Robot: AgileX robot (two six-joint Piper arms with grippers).
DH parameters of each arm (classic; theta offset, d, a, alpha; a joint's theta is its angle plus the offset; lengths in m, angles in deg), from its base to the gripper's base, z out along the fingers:
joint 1: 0 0.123 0 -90
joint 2: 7.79 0 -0.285 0
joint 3: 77.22 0 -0.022 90
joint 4: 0 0.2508 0 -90
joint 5: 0 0 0.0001 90
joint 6: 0 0.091 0 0
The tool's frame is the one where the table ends.
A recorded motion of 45 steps. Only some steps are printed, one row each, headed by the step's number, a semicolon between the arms.
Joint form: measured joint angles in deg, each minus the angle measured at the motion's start. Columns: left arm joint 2, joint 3, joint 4, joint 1, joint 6, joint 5; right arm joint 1, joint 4, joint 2, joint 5, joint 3, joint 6.
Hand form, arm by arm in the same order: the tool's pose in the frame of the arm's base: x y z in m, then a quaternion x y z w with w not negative. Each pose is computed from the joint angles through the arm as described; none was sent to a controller.
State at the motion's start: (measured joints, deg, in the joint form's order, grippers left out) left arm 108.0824 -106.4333 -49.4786 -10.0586 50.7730 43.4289; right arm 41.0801 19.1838 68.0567 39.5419 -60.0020 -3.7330
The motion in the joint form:
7: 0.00 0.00 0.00 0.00 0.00 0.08; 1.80 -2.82 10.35 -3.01 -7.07 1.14
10: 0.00 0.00 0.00 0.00 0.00 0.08; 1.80 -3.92 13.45 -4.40 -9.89 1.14
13: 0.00 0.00 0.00 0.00 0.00 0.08; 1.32 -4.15 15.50 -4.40 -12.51 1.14
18: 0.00 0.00 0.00 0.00 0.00 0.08; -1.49 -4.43 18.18 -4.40 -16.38 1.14
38: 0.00 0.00 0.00 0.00 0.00 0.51; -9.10 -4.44 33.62 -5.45 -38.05 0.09
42: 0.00 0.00 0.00 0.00 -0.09 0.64; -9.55 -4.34 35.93 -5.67 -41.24 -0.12
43: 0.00 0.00 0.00 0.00 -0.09 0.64; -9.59 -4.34 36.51 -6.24 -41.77 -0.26
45: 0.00 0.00 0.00 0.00 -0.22 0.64; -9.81 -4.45 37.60 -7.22 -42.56 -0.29
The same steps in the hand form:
7: 0.4265 -0.1241 0.3792 0.28430 0.78824 -0.23176 0.49411; 0.2092 0.2151 0.3417 -0.28522 0.86422 0.25208 0.32898
10: 0.4265 -0.1241 0.3792 0.28430 0.78824 -0.23176 0.49411; 0.2223 0.2253 0.3420 -0.28702 0.86057 0.24663 0.34090
13: 0.4265 -0.1241 0.3792 0.28430 0.78824 -0.23176 0.49411; 0.2323 0.2306 0.3451 -0.28419 0.85951 0.24547 0.34673
18: 0.4265 -0.1241 0.3792 0.28430 0.78824 -0.23176 0.49411; 0.2547 0.2280 0.3511 -0.26381 0.86162 0.23856 0.36209
38: 0.4260 -0.1244 0.3788 0.28629 0.78873 -0.23337 0.49141; 0.3508 0.2343 0.3721 -0.21028 0.84668 0.22692 0.43292
42: 0.4259 -0.1245 0.3787 0.28627 0.78910 -0.23425 0.49040; 0.3621 0.2374 0.3734 -0.20733 0.84256 0.22748 0.44199
43: 0.4259 -0.1245 0.3787 0.28627 0.78910 -0.23425 0.49040; 0.3651 0.2387 0.3727 -0.20680 0.84047 0.22741 0.44623
45: 0.4259 -0.1245 0.3787 0.28537 0.78943 -0.23480 0.49014; 0.3711 0.2399 0.3702 -0.20376 0.83840 0.22618 0.45212

